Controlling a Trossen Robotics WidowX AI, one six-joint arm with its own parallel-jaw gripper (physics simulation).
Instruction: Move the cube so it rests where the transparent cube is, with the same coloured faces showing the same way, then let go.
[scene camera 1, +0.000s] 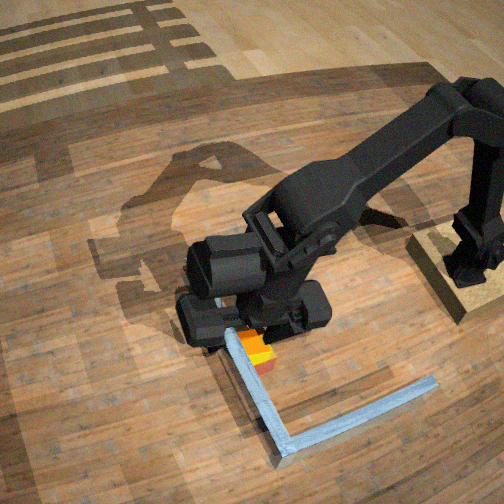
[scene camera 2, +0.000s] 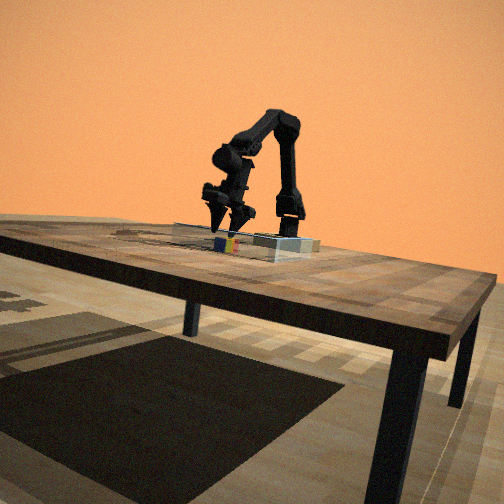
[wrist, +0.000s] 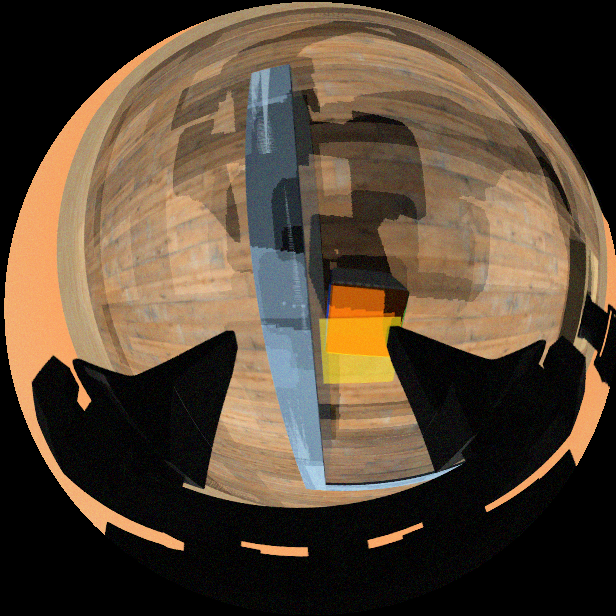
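The cube (scene camera 1: 258, 351) sits on the wooden table against the inner side of a grey L-shaped rail (scene camera 1: 270, 400), near the rail's far end. It shows orange and yellow faces, with red at one side. In the wrist view the cube (wrist: 360, 335) lies between the two fingers, closer to the right one, with the rail to its left. My gripper (wrist: 312, 400) is open and hovers just above the cube; it also shows in the side view (scene camera 2: 228, 218) above the cube (scene camera 2: 228, 244). I cannot make out a separate transparent cube; a paler yellow patch overlaps the cube's near side.
The rail's long arm runs toward the front, then bends right (scene camera 1: 360, 415). The arm's base stands on a cork-coloured pad (scene camera 1: 460, 270) at the right. The table edge is far from the cube in the side view.
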